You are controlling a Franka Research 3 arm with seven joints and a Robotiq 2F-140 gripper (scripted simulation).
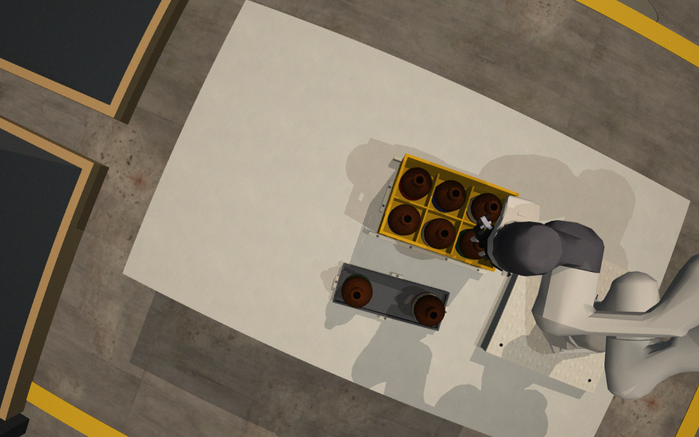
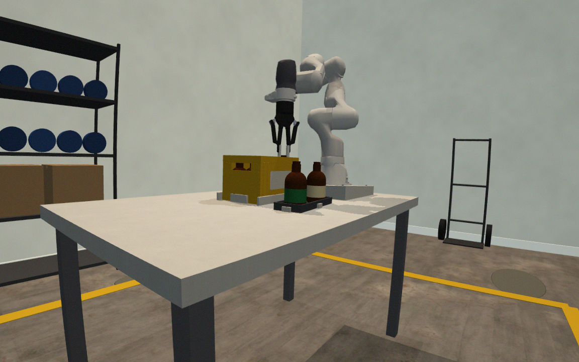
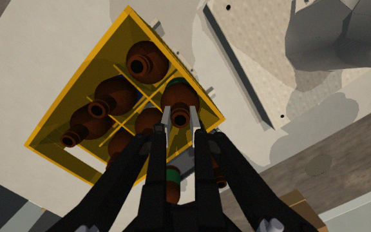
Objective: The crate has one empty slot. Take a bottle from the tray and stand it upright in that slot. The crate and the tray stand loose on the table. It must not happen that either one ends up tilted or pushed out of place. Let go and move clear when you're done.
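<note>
My hand is 11 cm above the yellow crate, 8 cm short of it and 5 cm to the left of it. From my hand the other things lie so: dark tray 18 cm to the left, 18 cm below, 15 cm ahead.
</note>
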